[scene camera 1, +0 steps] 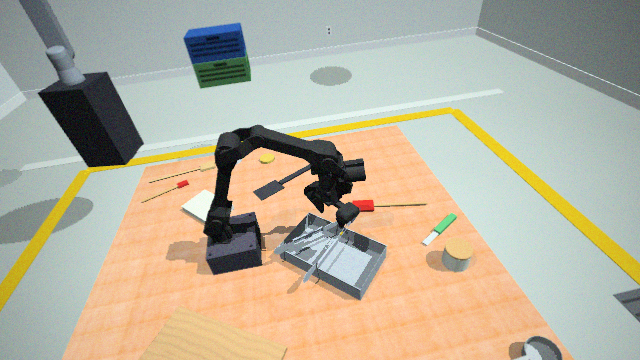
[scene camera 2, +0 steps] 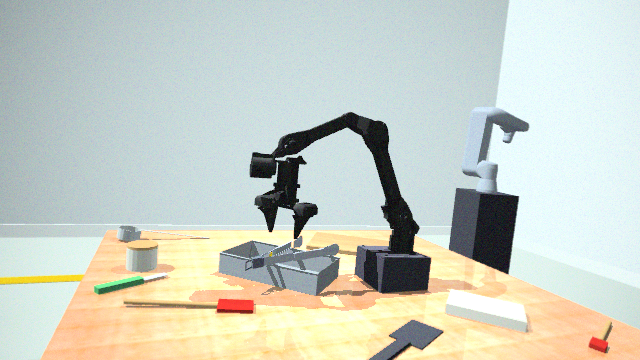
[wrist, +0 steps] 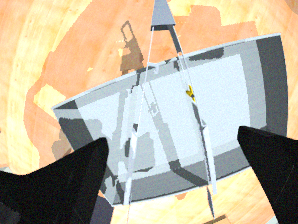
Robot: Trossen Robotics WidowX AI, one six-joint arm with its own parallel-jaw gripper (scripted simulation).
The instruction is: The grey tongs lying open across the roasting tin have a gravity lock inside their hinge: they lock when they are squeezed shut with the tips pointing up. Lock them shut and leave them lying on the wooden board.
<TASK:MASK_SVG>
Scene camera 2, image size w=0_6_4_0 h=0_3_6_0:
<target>my gripper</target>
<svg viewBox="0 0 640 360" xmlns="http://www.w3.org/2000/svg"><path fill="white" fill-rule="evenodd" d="M277 179L277 182L273 183L273 186L275 186L274 190L263 195L257 195L254 205L259 206L257 208L263 212L269 232L273 231L278 207L293 210L295 215L292 215L295 221L294 239L297 239L310 217L318 214L318 207L312 203L299 203L299 199L296 198L297 188L300 188L298 181Z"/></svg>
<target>white block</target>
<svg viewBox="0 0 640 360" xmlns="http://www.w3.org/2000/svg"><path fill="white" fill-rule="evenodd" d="M451 289L446 303L446 314L526 333L527 318L524 305Z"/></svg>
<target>red-headed stick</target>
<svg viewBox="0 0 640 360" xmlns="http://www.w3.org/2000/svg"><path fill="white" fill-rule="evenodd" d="M123 300L123 305L217 308L216 312L253 314L253 300L219 299L218 303L142 299Z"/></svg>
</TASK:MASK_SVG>
